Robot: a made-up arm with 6 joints.
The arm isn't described. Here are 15 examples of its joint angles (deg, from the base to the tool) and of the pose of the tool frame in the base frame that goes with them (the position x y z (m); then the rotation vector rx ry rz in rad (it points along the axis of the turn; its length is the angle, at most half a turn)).
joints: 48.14 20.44 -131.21 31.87 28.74 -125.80
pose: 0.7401 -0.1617 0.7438 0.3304 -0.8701 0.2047
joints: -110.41 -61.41 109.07 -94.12 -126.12 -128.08
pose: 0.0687 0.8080 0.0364 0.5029 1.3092 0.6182
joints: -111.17 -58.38 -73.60 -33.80 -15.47 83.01
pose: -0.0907 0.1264 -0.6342 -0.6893 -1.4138 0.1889
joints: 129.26 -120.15 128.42 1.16 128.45 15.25
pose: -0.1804 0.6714 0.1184 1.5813 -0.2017 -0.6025
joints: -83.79 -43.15 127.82 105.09 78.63 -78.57
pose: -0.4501 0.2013 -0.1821 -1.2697 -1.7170 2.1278
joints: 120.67 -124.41 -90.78 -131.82 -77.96 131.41
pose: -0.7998 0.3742 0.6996 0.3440 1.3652 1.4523
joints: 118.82 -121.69 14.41 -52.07 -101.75 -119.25
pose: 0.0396 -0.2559 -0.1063 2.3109 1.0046 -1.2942
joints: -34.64 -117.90 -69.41 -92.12 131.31 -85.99
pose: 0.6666 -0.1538 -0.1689 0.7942 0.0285 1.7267
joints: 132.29 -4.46 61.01 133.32 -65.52 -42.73
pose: -0.1114 0.0442 -0.1603 -1.8603 -1.4590 1.1561
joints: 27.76 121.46 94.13 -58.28 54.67 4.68
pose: -0.0144 -0.2601 0.2699 -1.6005 -2.1435 -0.2501
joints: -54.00 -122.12 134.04 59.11 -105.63 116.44
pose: 0.3949 0.9005 0.1173 0.8106 0.4407 0.6785
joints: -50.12 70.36 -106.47 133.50 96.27 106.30
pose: 0.2133 -0.4793 -0.7028 1.2893 -2.4117 -1.4378
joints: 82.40 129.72 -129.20 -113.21 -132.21 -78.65
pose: 0.1503 -0.4033 0.9990 1.7633 0.8229 0.3913
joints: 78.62 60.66 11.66 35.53 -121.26 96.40
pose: -0.2858 0.4444 0.1268 -0.1557 0.9310 0.9840
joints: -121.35 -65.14 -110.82 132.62 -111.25 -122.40
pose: -0.8010 0.6279 -0.5157 -0.3580 -1.1285 0.8724
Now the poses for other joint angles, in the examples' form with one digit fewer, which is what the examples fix.
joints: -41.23 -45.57 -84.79 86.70 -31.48 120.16
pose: 0.482 -0.147 -0.525 -0.455 -0.503 -2.223
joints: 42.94 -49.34 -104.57 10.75 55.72 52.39
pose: 0.683 0.062 0.355 -1.080 1.131 1.111
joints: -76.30 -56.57 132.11 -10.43 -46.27 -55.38
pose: -0.429 0.734 -0.227 0.110 -2.215 -0.996
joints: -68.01 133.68 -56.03 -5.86 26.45 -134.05
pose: -0.088 0.346 -0.558 -0.630 0.364 2.556
